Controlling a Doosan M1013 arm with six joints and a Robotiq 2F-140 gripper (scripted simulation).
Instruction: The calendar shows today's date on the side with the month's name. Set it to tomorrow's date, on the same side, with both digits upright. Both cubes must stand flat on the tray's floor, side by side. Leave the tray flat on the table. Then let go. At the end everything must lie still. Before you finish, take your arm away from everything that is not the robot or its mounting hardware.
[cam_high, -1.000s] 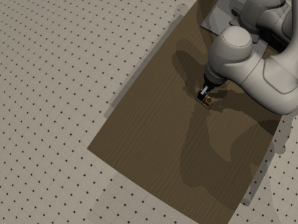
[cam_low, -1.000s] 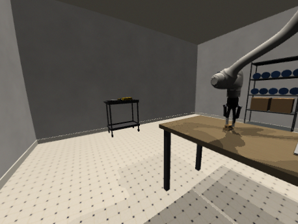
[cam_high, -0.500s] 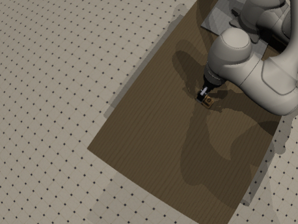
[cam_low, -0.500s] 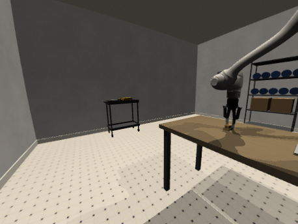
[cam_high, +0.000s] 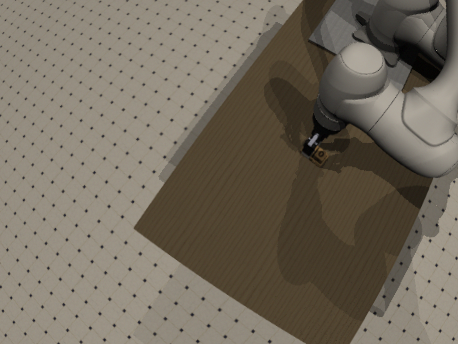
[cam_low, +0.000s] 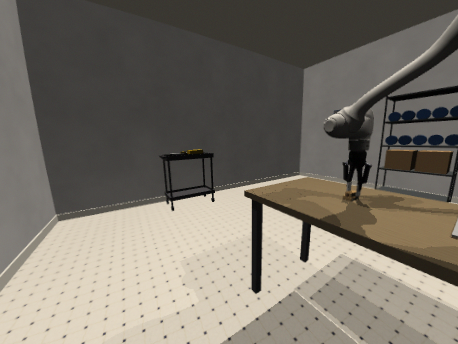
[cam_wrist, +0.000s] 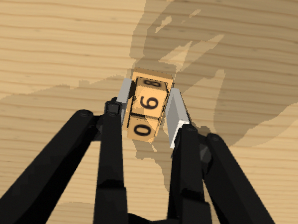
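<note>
Right now the wooden calendar tray is 4 cm below my hand and 2 cm to the left of it.
</note>
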